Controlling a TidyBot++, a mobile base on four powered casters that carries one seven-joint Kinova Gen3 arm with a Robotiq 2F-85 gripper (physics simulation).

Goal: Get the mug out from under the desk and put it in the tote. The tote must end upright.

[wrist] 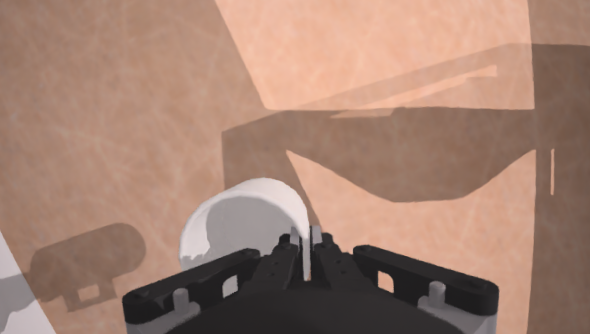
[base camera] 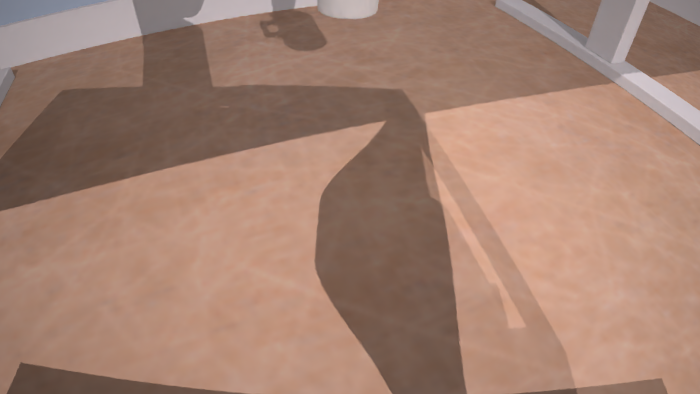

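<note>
The white mug is off the floor. In the base camera view its lower end shows at the top edge, with its shadow on the floor below and to the left. In the wrist view its open mouth faces the camera, left of the fingertips. My gripper is shut on the mug's wall, with one finger inside the mouth and one outside. The mug's handle is hidden. The gripper does not show in the base camera view, and the tote does not show in either view.
A white desk leg stands on a long foot rail at the right of the base camera view. A pale baseboard runs along the back left. A pale edge shows at the lower left of the wrist view.
</note>
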